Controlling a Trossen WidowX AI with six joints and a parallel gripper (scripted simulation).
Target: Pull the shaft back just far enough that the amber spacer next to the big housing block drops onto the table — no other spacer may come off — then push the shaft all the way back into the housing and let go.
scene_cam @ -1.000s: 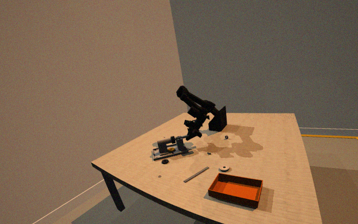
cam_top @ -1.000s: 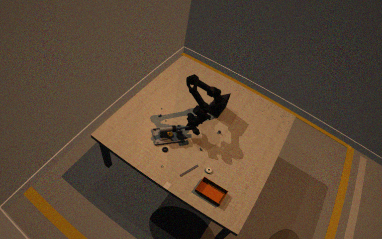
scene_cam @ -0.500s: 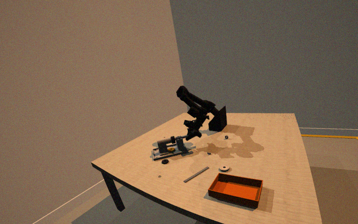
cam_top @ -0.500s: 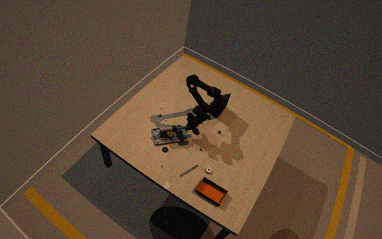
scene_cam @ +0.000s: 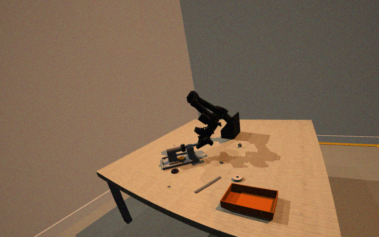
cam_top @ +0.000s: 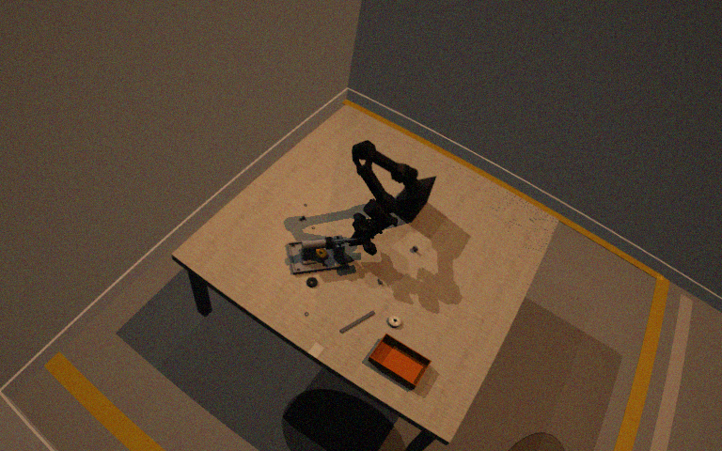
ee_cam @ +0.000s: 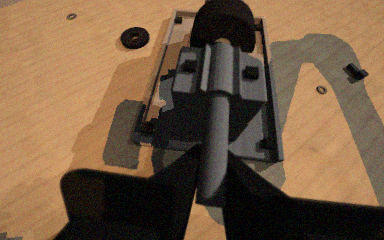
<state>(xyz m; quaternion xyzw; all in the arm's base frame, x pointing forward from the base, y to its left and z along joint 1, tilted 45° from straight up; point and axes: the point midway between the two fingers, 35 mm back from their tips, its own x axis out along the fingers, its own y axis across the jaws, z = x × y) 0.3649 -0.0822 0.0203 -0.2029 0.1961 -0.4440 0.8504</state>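
My gripper tip is 3 cm short of the grey shaft, 3 cm to the left of it and 3 cm below it. Also, from my gripper tip: dark spacer (6 cm ahead, 5 cm to the right, 2 cm above); then grey bar (25 cm ahead, 21 cm to the left, 5 cm below); then amber spacer (8 cm ahead, 8 cm to the right, 4 cm below).
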